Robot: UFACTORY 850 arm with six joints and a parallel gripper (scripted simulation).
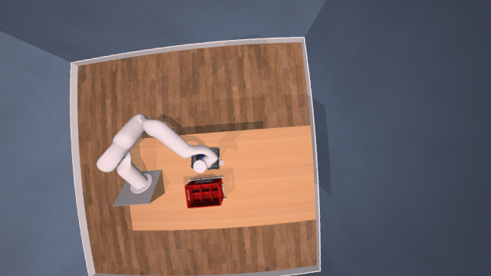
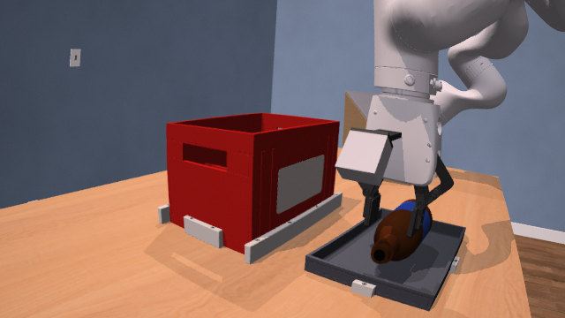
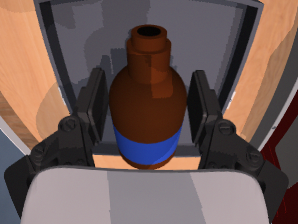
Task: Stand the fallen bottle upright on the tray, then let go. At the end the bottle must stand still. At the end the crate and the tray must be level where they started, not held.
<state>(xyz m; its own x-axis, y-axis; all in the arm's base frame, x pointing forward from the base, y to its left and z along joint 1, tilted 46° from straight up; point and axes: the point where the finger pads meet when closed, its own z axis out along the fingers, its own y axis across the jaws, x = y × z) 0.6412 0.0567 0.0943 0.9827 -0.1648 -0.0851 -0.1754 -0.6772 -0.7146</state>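
Right now my hand is 50 mm past the brown bottle, 40 mm above it and 10 mm to the right of it. Also, from my hand: dark grey tray 70 mm below, 70 mm behind, 10 mm to the left; red crate 270 mm to the right, 90 mm behind.
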